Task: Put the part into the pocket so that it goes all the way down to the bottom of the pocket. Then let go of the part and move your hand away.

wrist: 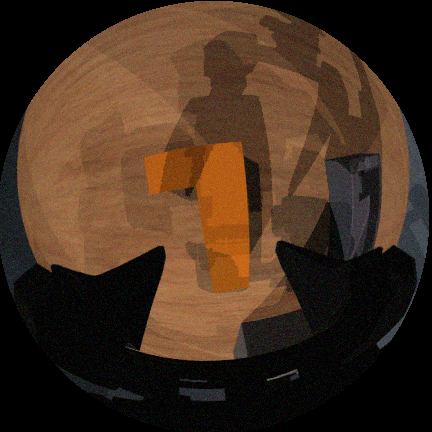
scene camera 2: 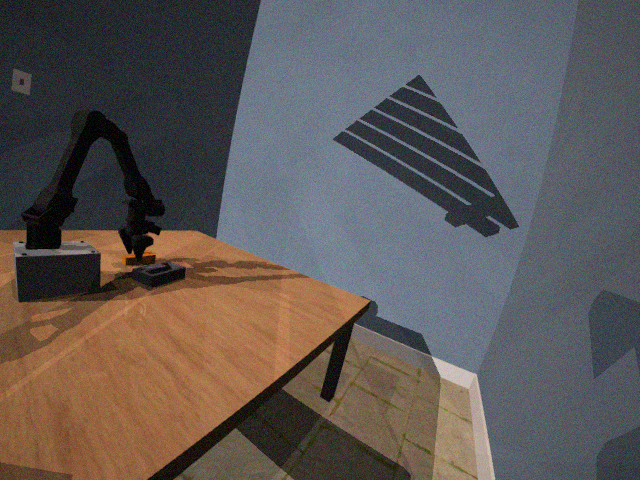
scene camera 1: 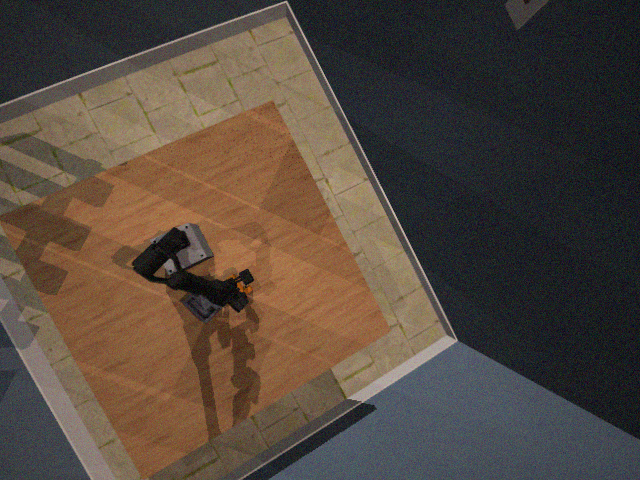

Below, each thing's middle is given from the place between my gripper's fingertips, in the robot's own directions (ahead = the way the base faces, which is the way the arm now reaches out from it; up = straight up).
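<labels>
The dark grey pocket block [scene camera 2: 152,275] is 170 mm to the right of my hand and 30 mm ahead of it. As for the orange L-shaped block [wrist: 217,170], I find it 10 mm below my hand, 10 mm to the left of it and 20 mm ahead of it.
</labels>
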